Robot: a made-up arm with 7 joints.
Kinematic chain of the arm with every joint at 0, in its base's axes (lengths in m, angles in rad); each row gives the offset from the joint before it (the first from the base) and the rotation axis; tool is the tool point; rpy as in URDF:
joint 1: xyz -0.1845 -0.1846 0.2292 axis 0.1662 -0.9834 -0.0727
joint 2: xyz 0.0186 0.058 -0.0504 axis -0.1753 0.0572 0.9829
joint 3: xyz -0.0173 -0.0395 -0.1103 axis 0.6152 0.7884 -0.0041
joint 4: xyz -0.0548 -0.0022 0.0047 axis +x
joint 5: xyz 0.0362 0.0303 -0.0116 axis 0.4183 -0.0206 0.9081
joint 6: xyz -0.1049 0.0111 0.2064 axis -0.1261 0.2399 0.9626
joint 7: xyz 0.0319 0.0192 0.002 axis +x
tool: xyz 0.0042 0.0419 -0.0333 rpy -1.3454 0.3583 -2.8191
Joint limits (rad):
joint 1: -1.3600..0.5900
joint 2: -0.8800..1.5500
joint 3: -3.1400..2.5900
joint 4: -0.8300..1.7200
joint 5: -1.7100..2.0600
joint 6: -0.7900..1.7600
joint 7: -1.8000..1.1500
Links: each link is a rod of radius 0.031 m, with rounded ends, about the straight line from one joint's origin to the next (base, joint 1, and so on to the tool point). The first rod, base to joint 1, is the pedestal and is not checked.
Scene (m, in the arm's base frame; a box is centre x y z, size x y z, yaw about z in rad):
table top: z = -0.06
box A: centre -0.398 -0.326 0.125 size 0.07 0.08 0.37 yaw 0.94
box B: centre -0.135 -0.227 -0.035 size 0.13 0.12 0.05 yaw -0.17
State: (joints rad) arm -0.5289 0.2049 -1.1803 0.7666 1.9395 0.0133 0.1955
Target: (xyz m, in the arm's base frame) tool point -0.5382 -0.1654 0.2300
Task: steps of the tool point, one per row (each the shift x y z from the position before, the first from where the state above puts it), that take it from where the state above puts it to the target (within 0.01 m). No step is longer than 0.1 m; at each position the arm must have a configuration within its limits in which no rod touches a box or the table.
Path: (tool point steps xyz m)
1: -0.0536 0.0384 0.0356
2: -0.0595 0.0405 0.0030
3: -0.0529 0.0356 -0.0272
4: -0.0360 0.0267 -0.0490
5: -0.0463 -0.0128 0.0170
6: -0.0455 0.0011 0.0208
7: -0.0413 0.0176 0.0235

